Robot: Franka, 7 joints.
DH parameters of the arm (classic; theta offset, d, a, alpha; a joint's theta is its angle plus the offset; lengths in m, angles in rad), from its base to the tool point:
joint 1: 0 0.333 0 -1.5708
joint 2: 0 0 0 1.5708
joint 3: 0 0.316 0.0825 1.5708
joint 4: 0 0 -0.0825 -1.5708
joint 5: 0 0.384 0 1.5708
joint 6: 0 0 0.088 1.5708
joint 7: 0 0.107 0 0
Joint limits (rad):
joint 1: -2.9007..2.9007
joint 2: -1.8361..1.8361
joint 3: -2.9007..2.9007
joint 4: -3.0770..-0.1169
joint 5: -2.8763..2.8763
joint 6: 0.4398..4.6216
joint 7: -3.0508..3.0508
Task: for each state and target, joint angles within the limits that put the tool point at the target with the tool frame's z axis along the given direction. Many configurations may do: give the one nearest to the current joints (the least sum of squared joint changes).
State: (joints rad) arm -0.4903 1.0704 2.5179 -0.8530 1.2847 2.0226 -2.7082
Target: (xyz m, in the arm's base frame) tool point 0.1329 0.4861 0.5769 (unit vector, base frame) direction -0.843 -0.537 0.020
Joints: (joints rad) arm 0.0180 1.1361 1.7648 -1.6980 0.5241 1.2252 -2.7082
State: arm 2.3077 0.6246 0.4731 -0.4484 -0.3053 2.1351 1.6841
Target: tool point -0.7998 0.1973 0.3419 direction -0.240 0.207 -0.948
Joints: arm 2.7697 1.0966 0.3619 -0.6810 -0.5148 2.0085 1.6841
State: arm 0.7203 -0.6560 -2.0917 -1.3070 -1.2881 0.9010 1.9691
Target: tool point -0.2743 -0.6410 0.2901 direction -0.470 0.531 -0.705
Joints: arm 0.6793 -1.0078 -2.1509 -1.2451 -1.3015 1.2082 1.9691
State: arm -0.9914 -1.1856 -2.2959 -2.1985 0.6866 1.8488 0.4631
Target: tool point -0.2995 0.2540 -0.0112 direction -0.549 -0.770 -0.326
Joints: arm -1.4012 -0.9217 -2.6902 -2.2684 0.9743 2.2057 0.4631
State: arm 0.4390 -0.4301 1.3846 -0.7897 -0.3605 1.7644 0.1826
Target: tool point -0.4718 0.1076 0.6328 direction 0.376 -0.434 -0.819
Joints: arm 0.9364 0.0133 1.8909 -1.5004 0.3501 0.9866 0.1826
